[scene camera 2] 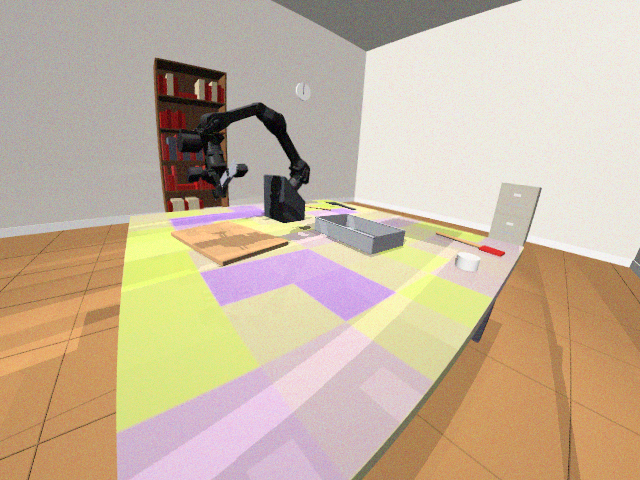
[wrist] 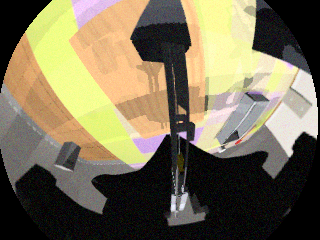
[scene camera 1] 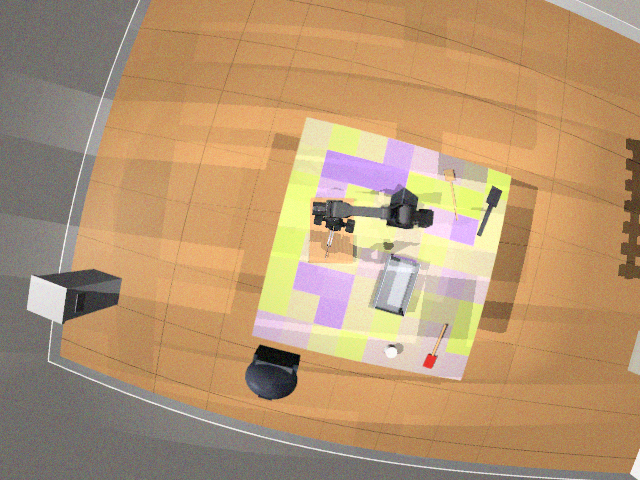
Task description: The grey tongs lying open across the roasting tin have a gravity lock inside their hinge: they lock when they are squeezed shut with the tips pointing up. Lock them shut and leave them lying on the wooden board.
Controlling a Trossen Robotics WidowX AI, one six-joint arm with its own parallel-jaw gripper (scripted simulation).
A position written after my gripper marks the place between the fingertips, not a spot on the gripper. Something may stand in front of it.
Observation:
In view: my gripper (scene camera 2: 224, 197), a wooden board (scene camera 1: 341, 251) and a roasting tin (scene camera 2: 372, 237).
My gripper shows as well in the wrist view (wrist: 171, 137). The roasting tin also shows in the wrist view (wrist: 251, 107).

